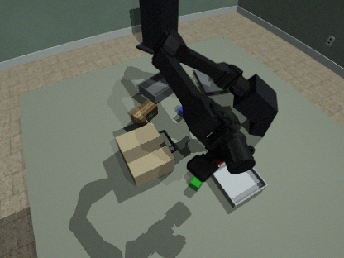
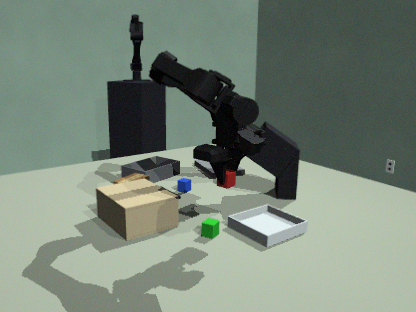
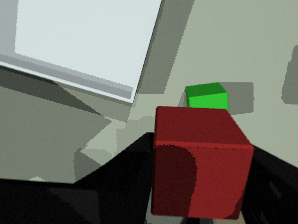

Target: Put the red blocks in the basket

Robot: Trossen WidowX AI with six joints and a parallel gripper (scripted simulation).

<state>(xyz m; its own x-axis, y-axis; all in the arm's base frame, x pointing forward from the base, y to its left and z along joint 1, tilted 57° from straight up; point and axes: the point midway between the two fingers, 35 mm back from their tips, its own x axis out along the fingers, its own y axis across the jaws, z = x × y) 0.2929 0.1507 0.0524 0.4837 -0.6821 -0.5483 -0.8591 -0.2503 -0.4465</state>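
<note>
Right now the shallow tray is 160 mm below my hand, 80 mm to the left of it and 80 mm behind it. Also, from my hand: blue block: 250 mm to the right, 230 mm behind, 150 mm below; brown box: 380 mm to the right, 130 mm below, 110 mm behind; tan drawer cabinet: 240 mm to the right, 130 mm below, 60 mm ahead.
</note>
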